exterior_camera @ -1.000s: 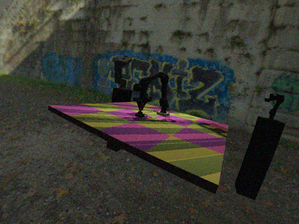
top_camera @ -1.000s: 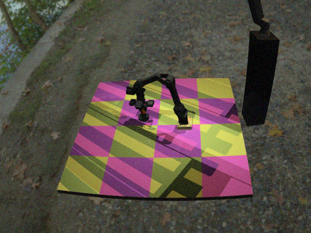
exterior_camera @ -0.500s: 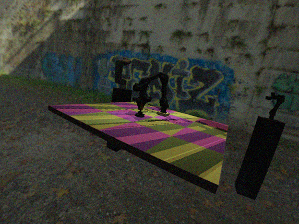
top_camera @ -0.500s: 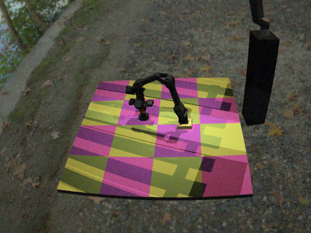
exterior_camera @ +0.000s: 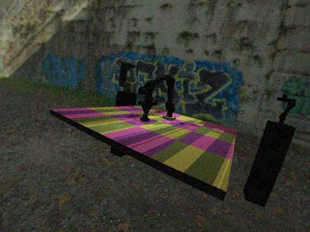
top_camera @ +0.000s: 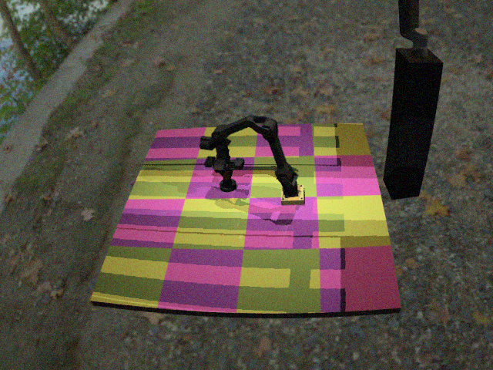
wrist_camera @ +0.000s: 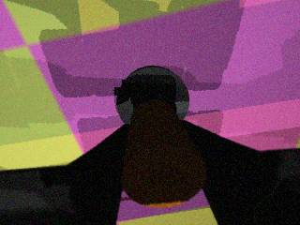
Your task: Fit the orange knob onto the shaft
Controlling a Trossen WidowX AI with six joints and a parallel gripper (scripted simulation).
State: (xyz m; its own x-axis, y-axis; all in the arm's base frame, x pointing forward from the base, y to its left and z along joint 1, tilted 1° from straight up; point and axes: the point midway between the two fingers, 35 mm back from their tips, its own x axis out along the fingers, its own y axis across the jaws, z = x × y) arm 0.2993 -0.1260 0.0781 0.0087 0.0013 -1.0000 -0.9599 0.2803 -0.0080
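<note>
Now: the orange knob 20 mm above my gripper tip. Also, from my gripper tip: pedestal 40 mm below.
</note>
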